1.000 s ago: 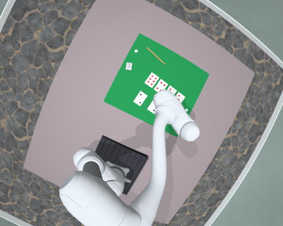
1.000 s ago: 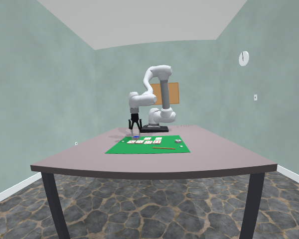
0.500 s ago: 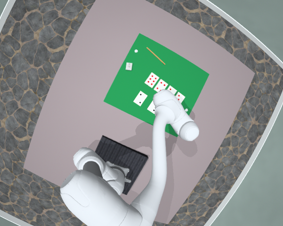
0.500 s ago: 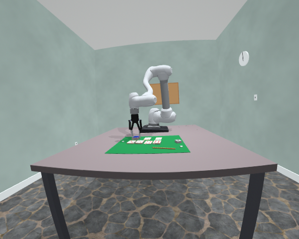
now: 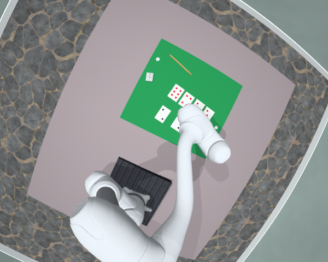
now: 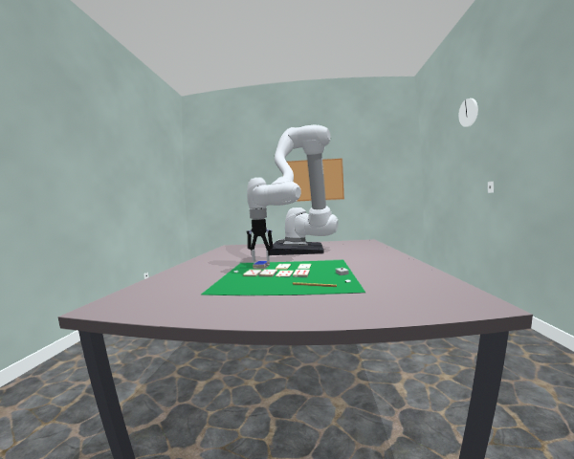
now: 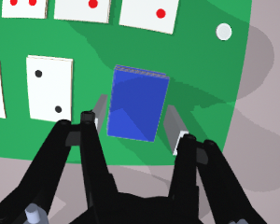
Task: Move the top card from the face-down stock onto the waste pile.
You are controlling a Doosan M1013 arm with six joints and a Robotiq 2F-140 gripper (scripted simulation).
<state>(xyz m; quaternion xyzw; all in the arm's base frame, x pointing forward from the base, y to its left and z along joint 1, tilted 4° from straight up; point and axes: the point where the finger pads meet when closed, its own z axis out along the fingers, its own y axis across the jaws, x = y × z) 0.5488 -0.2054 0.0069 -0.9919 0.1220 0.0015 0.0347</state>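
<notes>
Now: the blue-backed card 30 mm below my hand. From my hand the other things lie so: thin wooden stick 360 mm ahead, 240 mm to the left, 50 mm below; green mat 170 mm ahead, 140 mm to the left, 70 mm below; black-pip card 40 mm ahead, 230 mm to the left, 50 mm below.
</notes>
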